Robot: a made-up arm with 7 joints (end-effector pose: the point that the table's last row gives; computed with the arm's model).
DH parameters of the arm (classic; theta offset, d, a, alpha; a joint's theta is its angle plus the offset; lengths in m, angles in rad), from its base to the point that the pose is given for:
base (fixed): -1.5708 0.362 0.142 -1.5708
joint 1: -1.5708 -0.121 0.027 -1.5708
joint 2: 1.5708 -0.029 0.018 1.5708
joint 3: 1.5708 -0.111 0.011 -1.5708
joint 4: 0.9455 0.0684 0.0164 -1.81
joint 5: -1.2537 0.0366 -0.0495 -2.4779
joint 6: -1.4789 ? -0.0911 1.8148
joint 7: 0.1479 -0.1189 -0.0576 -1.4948
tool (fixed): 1.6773 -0.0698 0 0
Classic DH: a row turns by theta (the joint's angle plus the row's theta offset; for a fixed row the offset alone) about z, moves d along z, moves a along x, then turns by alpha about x.
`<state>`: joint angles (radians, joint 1 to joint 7).
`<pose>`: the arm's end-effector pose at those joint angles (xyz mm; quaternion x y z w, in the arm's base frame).
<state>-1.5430 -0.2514 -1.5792 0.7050 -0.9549 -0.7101 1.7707</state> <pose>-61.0 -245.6 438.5 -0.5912 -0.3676 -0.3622 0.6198</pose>
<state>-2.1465 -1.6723 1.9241 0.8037 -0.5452 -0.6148 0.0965</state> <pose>-102.9 -86.4 141.0 0.5853 0.3845 -0.6535 0.2872</pose>
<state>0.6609 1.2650 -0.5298 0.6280 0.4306 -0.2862 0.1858</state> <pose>47.7 -275.6 505.8 0.9677 -0.1949 -0.0472 0.1527</pose>
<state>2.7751 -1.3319 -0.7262 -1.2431 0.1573 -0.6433 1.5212</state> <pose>-331.2 -31.4 331.6 -0.0609 0.3144 0.6747 0.6650</pose>
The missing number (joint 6, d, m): -0.0358
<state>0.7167 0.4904 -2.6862 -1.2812 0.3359 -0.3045 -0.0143</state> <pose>-236.2 -21.9 139.2 -0.0162 -0.3698 0.9055 0.2074</pose>
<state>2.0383 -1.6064 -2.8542 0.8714 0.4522 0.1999 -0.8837</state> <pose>-138.8 -406.8 274.4 0.3447 -0.3405 -0.8382 0.2503</pose>
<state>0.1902 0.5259 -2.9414 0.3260 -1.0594 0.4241 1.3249</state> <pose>-141.4 -159.1 352.7 -0.2328 -0.3580 -0.8929 0.1428</pose>
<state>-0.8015 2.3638 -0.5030 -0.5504 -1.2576 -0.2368 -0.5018</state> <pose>-142.9 6.3 328.2 0.0452 -0.3810 0.8900 0.2465</pose>
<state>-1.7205 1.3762 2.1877 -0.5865 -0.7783 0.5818 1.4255</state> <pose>-55.7 -255.8 365.6 0.1900 -0.4565 -0.8213 0.2846</pose>
